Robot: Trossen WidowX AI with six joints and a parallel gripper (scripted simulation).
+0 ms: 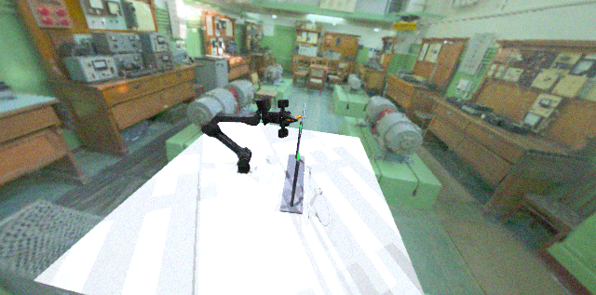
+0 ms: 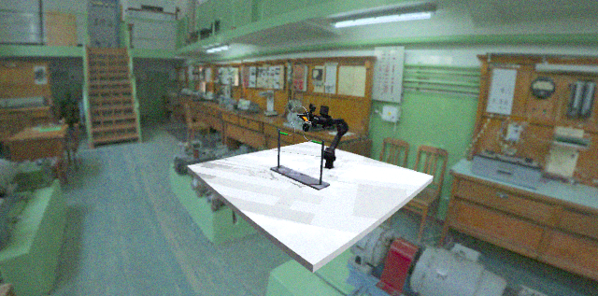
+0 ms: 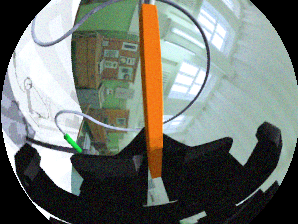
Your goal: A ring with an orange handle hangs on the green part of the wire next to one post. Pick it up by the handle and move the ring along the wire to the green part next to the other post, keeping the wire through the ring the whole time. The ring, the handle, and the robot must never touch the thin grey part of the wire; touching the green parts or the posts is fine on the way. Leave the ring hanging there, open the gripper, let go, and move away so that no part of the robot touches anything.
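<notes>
Now: gripper tip 90 mm to the right of the ring with orange handle and 20 mm above it.
</notes>
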